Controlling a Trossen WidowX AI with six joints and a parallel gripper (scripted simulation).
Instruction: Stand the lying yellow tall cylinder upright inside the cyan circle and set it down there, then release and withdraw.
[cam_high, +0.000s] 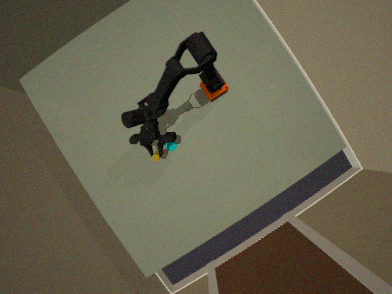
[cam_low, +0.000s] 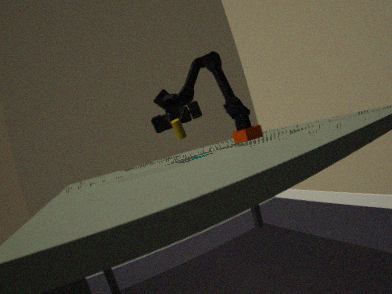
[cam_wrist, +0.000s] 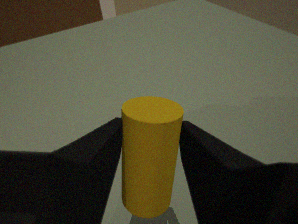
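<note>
The cyan circle is 13 cm below my gripper tip, 6 cm behind it and 2 cm to the right of it. Round my gripper tip: yellow tall cylinder 2 cm below, 1 cm to the right.
</note>
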